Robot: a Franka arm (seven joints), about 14 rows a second.
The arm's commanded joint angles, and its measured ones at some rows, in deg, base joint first. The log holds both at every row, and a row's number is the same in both.
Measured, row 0:
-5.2 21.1 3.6 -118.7 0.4 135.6 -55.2
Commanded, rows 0 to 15:
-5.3 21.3 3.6 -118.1 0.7 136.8 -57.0
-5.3 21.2 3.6 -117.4 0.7 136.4 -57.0
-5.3 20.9 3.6 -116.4 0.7 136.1 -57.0
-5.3 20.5 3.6 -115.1 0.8 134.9 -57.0
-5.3 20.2 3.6 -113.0 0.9 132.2 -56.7
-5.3 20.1 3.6 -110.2 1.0 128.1 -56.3
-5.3 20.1 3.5 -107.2 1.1 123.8 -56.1
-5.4 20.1 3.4 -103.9 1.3 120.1 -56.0
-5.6 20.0 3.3 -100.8 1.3 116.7 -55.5
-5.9 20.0 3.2 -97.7 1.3 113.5 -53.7
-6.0 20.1 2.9 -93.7 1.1 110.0 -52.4
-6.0 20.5 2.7 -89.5 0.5 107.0 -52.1
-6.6 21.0 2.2 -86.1 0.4 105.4 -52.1
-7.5 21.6 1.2 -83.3 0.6 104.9 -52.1
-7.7 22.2 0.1 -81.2 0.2 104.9 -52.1
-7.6 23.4 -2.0 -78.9 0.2 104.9 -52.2
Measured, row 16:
-7.0 20.0 0.4 -85.1 0.4 106.8 -52.6
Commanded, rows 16 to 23:
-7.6 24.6 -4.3 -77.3 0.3 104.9 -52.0
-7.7 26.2 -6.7 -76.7 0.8 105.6 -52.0
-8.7 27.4 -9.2 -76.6 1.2 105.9 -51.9
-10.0 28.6 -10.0 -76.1 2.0 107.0 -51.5
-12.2 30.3 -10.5 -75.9 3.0 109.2 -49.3
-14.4 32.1 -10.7 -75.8 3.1 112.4 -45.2
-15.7 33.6 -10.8 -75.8 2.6 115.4 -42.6
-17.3 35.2 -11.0 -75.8 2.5 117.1 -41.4
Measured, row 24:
-15.0 31.2 -10.9 -79.0 2.0 115.0 -45.6
